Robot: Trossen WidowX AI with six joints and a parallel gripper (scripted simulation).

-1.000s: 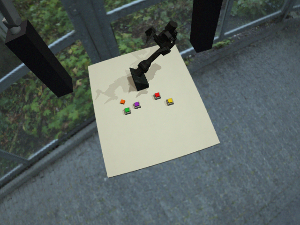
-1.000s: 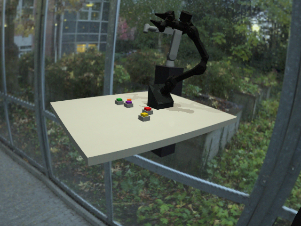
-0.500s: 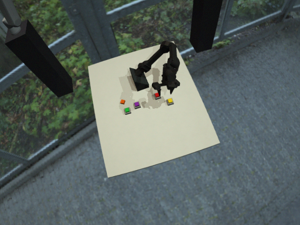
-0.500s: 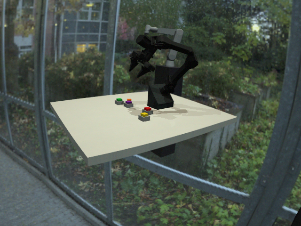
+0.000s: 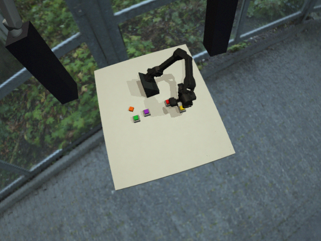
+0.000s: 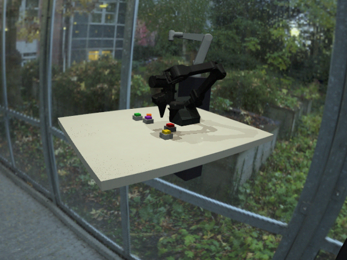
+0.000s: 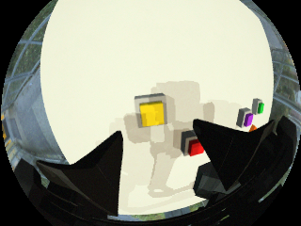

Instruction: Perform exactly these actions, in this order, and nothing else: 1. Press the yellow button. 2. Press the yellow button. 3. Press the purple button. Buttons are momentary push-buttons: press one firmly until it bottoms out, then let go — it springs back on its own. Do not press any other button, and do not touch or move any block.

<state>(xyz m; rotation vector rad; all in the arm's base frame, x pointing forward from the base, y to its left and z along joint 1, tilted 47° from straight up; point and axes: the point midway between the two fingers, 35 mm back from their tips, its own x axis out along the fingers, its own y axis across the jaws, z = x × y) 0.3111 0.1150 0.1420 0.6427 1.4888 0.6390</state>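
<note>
The yellow button is 60 mm below my gripper tip and 10 mm behind it. From my gripper tip the other things lie so: purple button (270 mm to the right, 70 mm behind, 60 mm below); then red button (90 mm behind, 80 mm to the right, 60 mm below); then green button (360 mm to the right, 60 mm below, 50 mm behind).
</note>
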